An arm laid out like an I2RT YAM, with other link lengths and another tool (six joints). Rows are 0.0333 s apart.
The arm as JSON. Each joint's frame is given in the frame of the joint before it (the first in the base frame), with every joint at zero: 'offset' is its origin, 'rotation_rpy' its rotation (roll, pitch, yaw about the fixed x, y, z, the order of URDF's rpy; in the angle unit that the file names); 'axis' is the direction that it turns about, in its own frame. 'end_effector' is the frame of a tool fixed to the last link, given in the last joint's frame.
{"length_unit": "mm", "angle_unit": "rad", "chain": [
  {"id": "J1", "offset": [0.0, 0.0, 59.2], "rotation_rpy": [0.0, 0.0, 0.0], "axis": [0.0, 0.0, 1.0]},
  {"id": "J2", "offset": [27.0, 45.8, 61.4], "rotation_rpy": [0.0, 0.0, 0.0], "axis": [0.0, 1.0, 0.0]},
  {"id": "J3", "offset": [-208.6, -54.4, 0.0], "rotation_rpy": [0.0, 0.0, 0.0], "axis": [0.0, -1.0, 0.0]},
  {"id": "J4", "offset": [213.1, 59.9, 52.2], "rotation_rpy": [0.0, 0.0, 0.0], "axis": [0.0, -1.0, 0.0]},
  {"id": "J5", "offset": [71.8, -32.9, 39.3], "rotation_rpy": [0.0, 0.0, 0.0], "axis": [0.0, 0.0, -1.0]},
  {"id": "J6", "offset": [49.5, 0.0, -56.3], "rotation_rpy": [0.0, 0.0, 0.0], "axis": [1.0, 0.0, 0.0]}
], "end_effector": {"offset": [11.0, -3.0, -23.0], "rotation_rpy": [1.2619, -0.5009, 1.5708]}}
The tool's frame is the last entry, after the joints.
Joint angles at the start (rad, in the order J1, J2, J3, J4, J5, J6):
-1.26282 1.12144 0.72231 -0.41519 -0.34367 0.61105
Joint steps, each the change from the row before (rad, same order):
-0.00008 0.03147 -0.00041 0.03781 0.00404 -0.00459
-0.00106 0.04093 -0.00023 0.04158 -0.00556 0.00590
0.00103 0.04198 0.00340 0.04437 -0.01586 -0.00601
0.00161 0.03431 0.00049 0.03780 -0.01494 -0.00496
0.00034 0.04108 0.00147 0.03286 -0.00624 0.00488
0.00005 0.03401 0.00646 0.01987 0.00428 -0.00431
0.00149 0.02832 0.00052 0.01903 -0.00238 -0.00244
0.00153 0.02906 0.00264 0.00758 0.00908 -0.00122
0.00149 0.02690 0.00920 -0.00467 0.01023 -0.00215
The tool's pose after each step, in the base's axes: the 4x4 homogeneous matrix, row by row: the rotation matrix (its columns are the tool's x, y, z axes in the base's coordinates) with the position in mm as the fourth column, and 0 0 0 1 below. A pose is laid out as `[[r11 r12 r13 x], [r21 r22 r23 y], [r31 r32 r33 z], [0 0 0 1]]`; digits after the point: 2 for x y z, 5 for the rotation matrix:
[[0.56654 -0.76947 0.29486 112.10], [-0.39072 -0.56588 -0.72602 -192.17], [0.72551 0.29612 -0.62125 153.06], [0 0 0 1]]
[[0.56095 -0.77223 0.29832 114.08], [-0.39423 -0.56606 -0.72399 -197.81], [0.72795 0.28852 -0.62197 147.75], [0 0 0 1]]
[[0.56020 -0.76577 0.31587 116.92], [-0.38139 -0.57694 -0.72228 -203.59], [0.73533 0.28416 -0.61526 143.23], [0 0 0 1]]
[[0.55940 -0.75934 0.33237 119.37], [-0.37043 -0.58773 -0.71928 -207.78], [0.74152 0.27925 -0.61006 138.86], [0 0 0 1]]
[[0.55648 -0.75978 0.33625 121.23], [-0.37739 -0.59168 -0.71238 -211.95], [0.74021 0.26952 -0.61600 132.80], [0 0 0 1]]
[[0.56196 -0.75777 0.33164 122.16], [-0.38035 -0.59276 -0.70991 -215.82], [0.73453 0.27279 -0.62133 128.24], [0 0 0 1]]
[[0.56541 -0.75433 0.33362 123.29], [-0.38319 -0.59842 -0.70361 -217.90], [0.73039 0.26999 -0.62740 123.35], [0 0 0 1]]
[[0.57318 -0.75313 0.32290 123.65], [-0.39634 -0.59970 -0.69518 -219.41], [0.71720 0.27049 -0.64223 117.86], [0 0 0 1]]
[[0.58248 -0.75124 0.31040 123.88], [-0.41110 -0.60169 -0.68481 -220.80], [0.70122 0.27128 -0.65931 113.73], [0 0 0 1]]

